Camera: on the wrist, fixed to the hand. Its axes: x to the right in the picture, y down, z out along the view.
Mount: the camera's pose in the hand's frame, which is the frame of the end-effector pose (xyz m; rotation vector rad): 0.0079 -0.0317 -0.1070 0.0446 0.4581 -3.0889
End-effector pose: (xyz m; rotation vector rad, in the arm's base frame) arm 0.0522 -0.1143 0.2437 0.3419 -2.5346 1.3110
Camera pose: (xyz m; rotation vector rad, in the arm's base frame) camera 0.0687 -0.0449 0.3299 1.8766 0.3151 -0.2295
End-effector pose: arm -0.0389 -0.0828 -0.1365 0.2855 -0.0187 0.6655
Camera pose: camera -0.0212 -0.0732 -0.2465 -0.0629 0.7319 -2.3572
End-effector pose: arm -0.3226 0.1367 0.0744 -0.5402 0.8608 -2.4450
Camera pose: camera -0.3933 0.2039 0.0196 0.3666 0.3479 0.5814
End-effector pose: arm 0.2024 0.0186 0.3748 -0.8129 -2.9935 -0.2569
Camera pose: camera 0.1780 -0.0222 0.4761 2.9032 -0.8044 -0.1200
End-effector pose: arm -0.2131 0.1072 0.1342 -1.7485 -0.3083 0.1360
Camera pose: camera -0.1819 0.0138 0.1873 0.3744 -1.9654 -2.1691
